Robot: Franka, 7 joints.
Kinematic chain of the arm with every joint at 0, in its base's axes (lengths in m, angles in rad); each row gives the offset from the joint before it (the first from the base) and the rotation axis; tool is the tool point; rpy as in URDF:
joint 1: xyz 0 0 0.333 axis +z
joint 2: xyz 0 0 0 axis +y
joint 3: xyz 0 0 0.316 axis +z
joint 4: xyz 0.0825 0 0 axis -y
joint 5: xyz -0.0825 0 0.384 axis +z
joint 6: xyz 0 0 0 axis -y
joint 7: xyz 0.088 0 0 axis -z
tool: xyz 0 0 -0.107 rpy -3.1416 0 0
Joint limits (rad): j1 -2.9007..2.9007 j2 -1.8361..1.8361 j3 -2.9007..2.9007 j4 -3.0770..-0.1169 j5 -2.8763..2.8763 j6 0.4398..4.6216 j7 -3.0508..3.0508
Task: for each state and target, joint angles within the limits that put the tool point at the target. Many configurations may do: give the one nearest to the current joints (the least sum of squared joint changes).
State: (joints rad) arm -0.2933 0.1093 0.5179 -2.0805 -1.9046 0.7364 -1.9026
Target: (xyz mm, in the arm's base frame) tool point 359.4 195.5 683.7
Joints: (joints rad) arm -0.0591 -0.2170 0.7538 -2.0530 -1.9161 0.6220 -1.9026
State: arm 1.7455 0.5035 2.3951 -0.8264 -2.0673 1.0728 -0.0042
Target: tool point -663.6 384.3 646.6
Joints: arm 2.2419 1.2372 2.0789 -0.6809 -2.1838 1.6460 -0.0042
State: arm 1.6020 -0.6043 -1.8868 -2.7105 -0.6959 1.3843 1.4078
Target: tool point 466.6 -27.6 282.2
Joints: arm 1.7876 -0.6109 -1.7058 -2.2274 -0.7610 1.6047 1.4078
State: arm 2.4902 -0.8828 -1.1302 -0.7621 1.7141 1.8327 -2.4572
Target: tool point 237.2 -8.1 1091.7
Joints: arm 2.3738 -0.6491 -0.7926 -0.7665 1.6439 1.4694 -2.4572
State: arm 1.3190 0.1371 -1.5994 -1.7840 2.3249 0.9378 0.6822
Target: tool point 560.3 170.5 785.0
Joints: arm 1.2703 0.3921 -1.4751 -1.4590 2.4289 1.2619 0.6822
